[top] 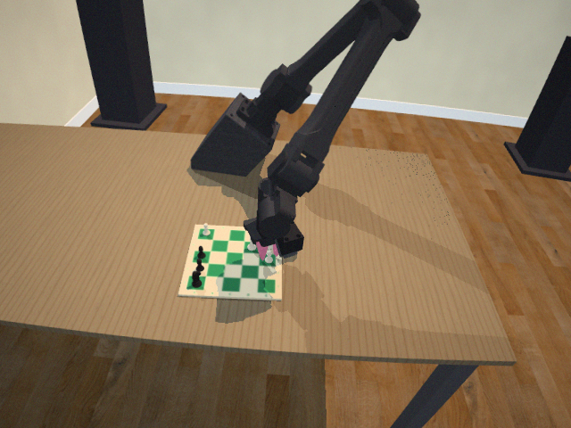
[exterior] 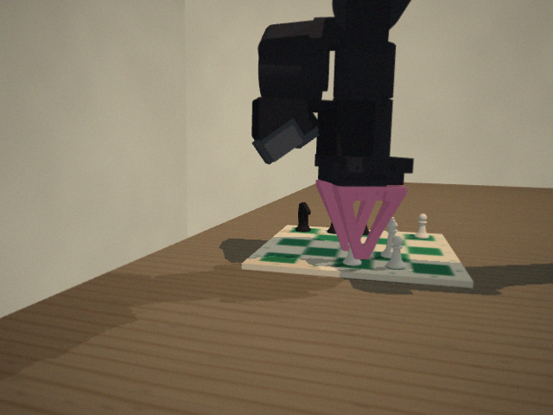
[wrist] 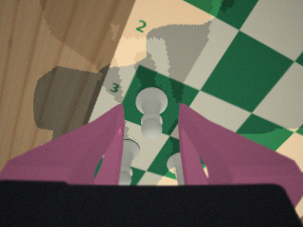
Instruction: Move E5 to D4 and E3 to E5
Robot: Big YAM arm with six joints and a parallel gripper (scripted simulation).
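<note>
The white bishop is 5 cm to the right of my hand and 3 cm behind it. From my hand the other things lie so: black knight (14 cm to the right, 10 cm ahead); then cream chessboard (8 cm to the right, 2 cm below, 1 cm ahead).
</note>
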